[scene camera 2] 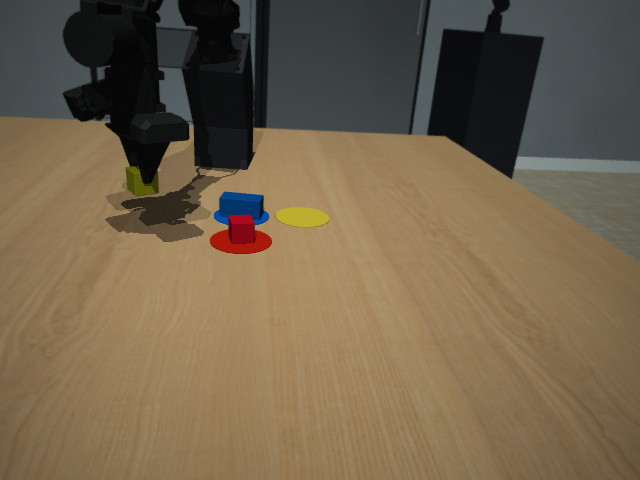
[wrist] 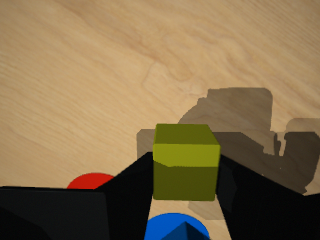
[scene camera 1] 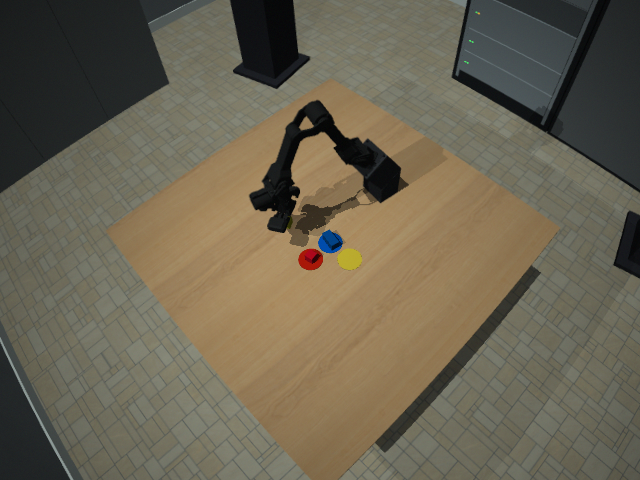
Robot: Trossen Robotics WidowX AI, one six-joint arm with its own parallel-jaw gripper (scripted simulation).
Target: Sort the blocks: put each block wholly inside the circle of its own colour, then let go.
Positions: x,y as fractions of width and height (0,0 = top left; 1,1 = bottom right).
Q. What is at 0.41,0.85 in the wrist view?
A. My gripper.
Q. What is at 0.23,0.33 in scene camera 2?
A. My gripper.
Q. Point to a yellow block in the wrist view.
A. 0.58,0.66
